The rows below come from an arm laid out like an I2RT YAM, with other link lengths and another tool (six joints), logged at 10 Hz.
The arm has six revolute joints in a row. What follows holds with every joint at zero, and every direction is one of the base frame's. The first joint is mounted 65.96 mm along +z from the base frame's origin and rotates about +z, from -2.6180 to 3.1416 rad. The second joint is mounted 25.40 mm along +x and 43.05 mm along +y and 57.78 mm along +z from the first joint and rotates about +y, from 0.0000 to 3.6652 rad. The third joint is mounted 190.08 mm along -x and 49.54 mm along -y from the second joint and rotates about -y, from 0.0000 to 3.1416 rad. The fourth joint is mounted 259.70 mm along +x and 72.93 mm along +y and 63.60 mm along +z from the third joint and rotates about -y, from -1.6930 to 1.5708 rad. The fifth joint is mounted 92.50 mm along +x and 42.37 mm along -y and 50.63 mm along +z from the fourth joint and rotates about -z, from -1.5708 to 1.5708 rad. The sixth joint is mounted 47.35 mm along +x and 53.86 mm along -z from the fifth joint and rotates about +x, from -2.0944 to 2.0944 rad. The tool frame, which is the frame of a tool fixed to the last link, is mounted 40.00 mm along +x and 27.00 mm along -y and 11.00 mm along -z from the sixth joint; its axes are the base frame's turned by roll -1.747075, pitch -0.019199 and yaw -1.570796 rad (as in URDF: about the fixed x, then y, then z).
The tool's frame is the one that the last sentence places.
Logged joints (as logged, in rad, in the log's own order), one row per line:
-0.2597 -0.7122 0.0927 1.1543 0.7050 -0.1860
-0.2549 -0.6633 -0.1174 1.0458 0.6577 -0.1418
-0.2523 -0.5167 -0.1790 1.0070 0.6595 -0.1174
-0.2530 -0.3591 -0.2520 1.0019 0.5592 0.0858
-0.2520 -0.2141 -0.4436 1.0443 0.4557 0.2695
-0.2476 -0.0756 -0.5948 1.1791 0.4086 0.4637
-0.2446 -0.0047 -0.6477 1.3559 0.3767 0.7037
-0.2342 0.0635 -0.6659 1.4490 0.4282 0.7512
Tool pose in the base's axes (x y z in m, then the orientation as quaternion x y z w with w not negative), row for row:
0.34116 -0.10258 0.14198 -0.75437 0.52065 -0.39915 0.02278
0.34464 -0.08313 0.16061 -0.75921 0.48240 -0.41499 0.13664
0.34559 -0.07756 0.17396 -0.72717 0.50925 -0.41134 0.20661
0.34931 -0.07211 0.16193 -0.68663 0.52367 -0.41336 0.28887
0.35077 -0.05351 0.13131 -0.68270 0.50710 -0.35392 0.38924
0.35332 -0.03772 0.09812 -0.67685 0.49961 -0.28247 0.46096
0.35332 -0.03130 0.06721 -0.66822 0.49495 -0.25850 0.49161
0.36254 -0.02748 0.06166 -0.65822 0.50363 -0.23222 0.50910
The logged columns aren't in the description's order. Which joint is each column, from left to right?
Columns, left to right: joint 1, joint 6, joint 5, joint 2, joint 3, joint 4.
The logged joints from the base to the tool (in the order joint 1, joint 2, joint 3, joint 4, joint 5, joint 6), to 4 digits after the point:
-0.2597 1.1543 0.7050 -0.1860 0.0927 -0.7122
-0.2549 1.0458 0.6577 -0.1418 -0.1174 -0.6633
-0.2523 1.0070 0.6595 -0.1174 -0.1790 -0.5167
-0.2530 1.0019 0.5592 0.0858 -0.2520 -0.3591
-0.2520 1.0443 0.4557 0.2695 -0.4436 -0.2141
-0.2476 1.1791 0.4086 0.4637 -0.5948 -0.0756
-0.2446 1.3559 0.3767 0.7037 -0.6477 -0.0047
-0.2342 1.4490 0.4282 0.7512 -0.6659 0.0635

